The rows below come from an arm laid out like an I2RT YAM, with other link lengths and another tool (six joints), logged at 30 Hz.
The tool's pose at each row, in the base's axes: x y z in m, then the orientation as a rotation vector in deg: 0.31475 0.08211 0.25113 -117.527 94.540 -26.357; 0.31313 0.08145 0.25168 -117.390 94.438 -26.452; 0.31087 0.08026 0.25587 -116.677 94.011 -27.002; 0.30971 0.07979 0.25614 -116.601 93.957 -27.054; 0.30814 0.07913 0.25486 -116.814 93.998 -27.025; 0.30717 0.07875 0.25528 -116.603 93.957 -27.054; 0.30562 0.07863 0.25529 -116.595 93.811 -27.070; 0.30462 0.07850 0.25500 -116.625 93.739 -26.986; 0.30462 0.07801 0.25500 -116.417 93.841 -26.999; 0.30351 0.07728 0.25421 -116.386 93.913 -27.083; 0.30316 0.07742 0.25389 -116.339 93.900 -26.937
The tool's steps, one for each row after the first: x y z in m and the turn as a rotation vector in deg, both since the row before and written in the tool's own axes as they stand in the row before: 0.00027 0.00114 -0.00141 0.174 -0.027 0.010; 0.00053 -0.00026 -0.00487 0.870 -0.051 0.088; 0.00019 0.00086 -0.00092 0.095 -0.014 0.007; 0.00033 0.00210 0.00010 -0.171 0.058 -0.093; 0.00014 0.00061 -0.00093 0.170 -0.057 0.092; -0.00023 0.00127 -0.00087 0.086 -0.063 -0.065; -0.00009 0.00099 -0.00033 -0.010 -0.081 -0.032; 0.00048 0.00008 -0.00008 0.089 0.004 0.158; 0.00049 0.00146 -0.00007 0.011 0.080 0.033; -0.00020 0.00044 0.00009 -0.010 -0.111 0.050
